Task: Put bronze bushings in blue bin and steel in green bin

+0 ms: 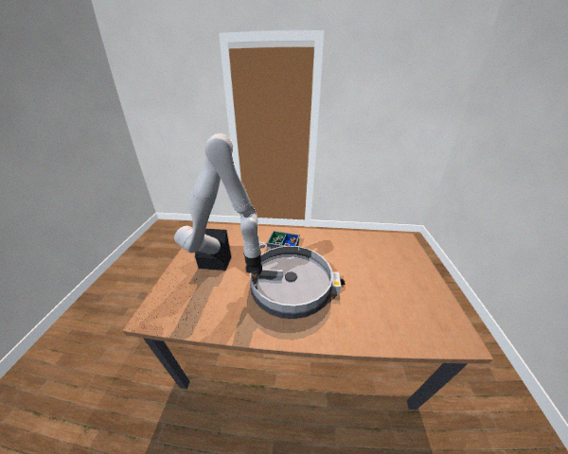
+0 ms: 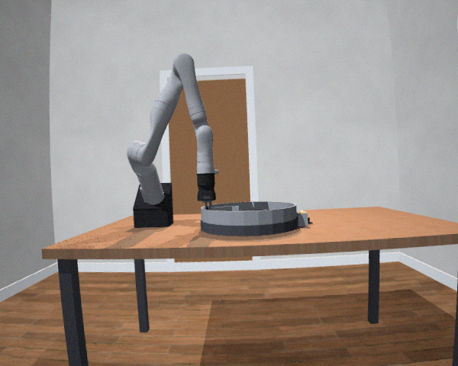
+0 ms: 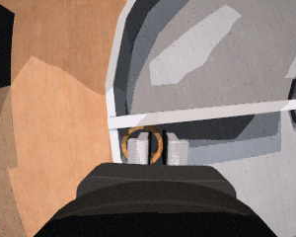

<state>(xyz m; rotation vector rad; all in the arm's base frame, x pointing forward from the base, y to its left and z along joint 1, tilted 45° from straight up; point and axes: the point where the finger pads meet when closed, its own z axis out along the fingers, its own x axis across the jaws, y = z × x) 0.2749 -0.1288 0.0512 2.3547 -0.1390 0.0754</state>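
Now: hand 360 mm to the right of the blue bin, 100 mm short of it and 60 mm above it. From my hand the other things lie so: grey turntable (180 mm ahead, 30 mm below, 20 mm to the left).
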